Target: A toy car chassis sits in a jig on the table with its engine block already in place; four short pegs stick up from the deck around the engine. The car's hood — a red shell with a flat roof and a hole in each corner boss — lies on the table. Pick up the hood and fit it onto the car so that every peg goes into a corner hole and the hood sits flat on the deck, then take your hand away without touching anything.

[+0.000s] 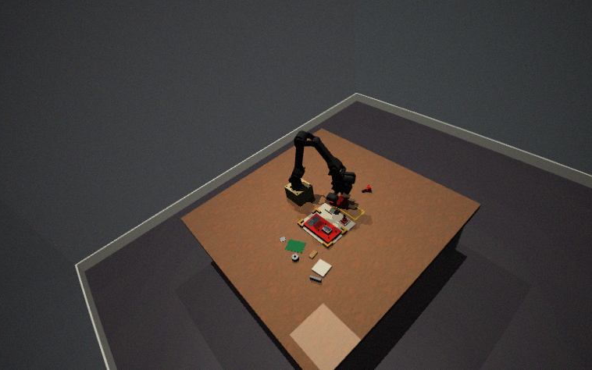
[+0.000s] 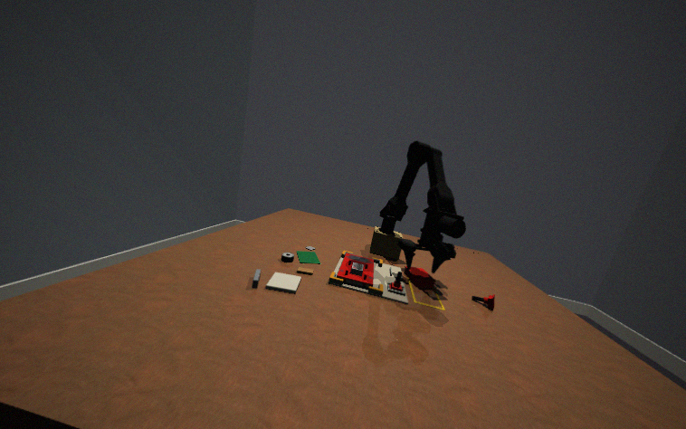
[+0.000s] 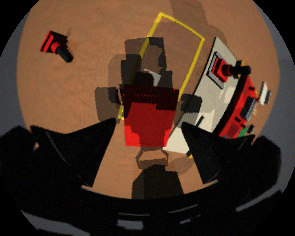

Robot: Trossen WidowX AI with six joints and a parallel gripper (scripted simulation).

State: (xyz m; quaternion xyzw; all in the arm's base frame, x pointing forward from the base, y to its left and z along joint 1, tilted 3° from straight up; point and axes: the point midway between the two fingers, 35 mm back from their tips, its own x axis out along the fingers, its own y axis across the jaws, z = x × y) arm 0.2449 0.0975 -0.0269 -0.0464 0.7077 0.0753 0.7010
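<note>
Right now my gripper tip is 20 mm above the red hood. The rest, counted from my gripper tip: green board: 400 mm to the right, 30 mm below, 10 mm behind; then white plate: 420 mm to the right, 190 mm ahead, 30 mm below; then grey engine block: 220 mm to the right, 80 mm ahead, 10 mm below.
</note>
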